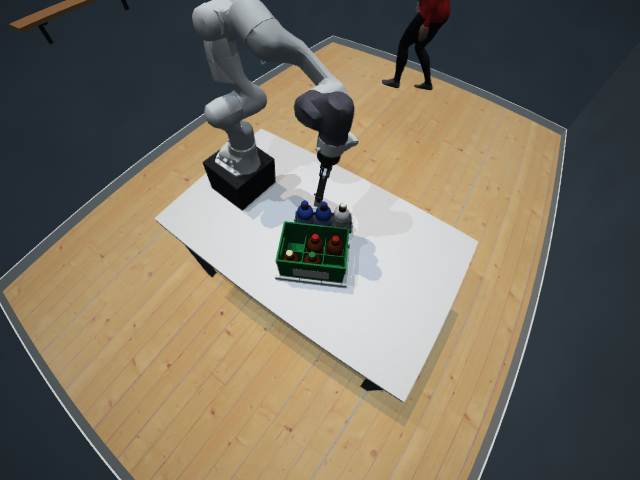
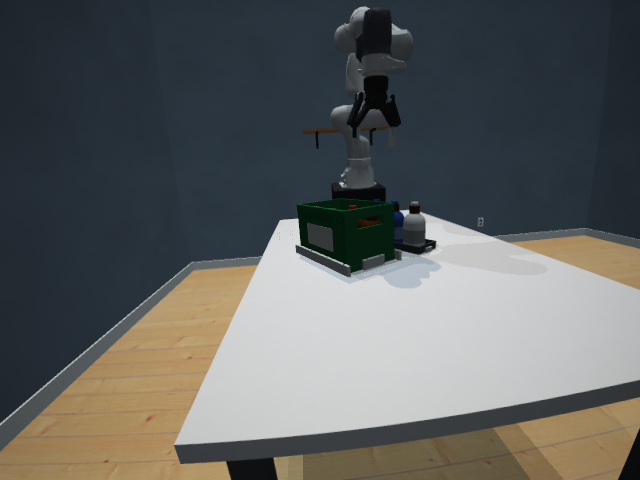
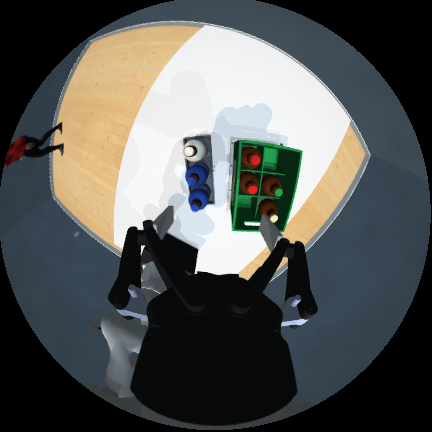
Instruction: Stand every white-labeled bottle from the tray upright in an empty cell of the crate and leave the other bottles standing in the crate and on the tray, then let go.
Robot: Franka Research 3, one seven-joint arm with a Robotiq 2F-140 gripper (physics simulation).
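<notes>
One white-labeled bottle [image 1: 342, 217] [image 2: 414, 229] [image 3: 197, 150] stands upright at one end of the dark tray [image 2: 424, 247] [image 3: 209, 172]. Two blue bottles, one [image 1: 305, 213] [image 3: 200, 198] at the other end and one [image 1: 323, 214] [image 3: 198, 175] in the middle, stand beside it. The green crate [image 1: 284, 266] [image 2: 369, 250] [image 3: 293, 185] has six cells. Two red-capped, one green-capped and one cream-capped brown bottle stand in it; two diagonally opposite corner cells are empty. My gripper [image 1: 318, 200] [image 2: 373, 135] [image 3: 217, 217] is open, empty and pointing down, above and behind the tray's blue-bottle end.
A low light-grey frame [image 1: 310, 282] [image 2: 323, 260] surrounds the crate's base on the white table [image 1: 387, 310] [image 2: 413, 335]. The crate stands close beside the tray. The black robot base [image 1: 240, 180] is at the table's back left. A person [image 1: 416, 46] in red stands beyond the table.
</notes>
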